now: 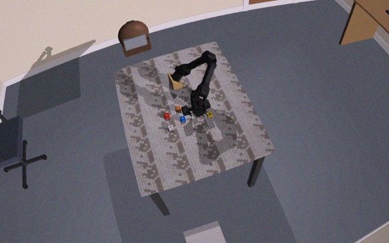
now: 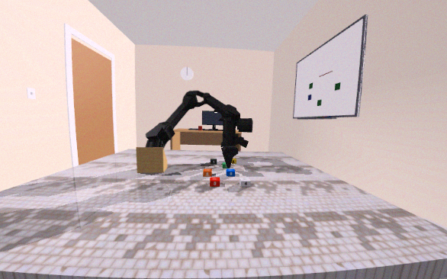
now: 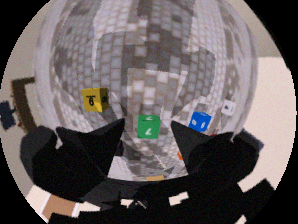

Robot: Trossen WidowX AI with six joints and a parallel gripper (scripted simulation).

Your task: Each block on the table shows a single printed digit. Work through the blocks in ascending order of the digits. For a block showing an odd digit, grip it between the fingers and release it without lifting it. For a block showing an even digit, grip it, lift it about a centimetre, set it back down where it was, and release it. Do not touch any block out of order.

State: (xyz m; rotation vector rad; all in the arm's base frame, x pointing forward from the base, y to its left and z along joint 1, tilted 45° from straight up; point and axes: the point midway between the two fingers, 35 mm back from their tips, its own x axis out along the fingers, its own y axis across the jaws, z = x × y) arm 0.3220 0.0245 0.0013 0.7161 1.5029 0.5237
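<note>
Right now the green block is 1 cm behind my gripper tip. Round my gripper tip: yellow block: 8 cm to the left, 4 cm ahead; then black block: 7 cm to the left, 6 cm behind; then blue block: 10 cm to the right, 1 cm behind.
</note>
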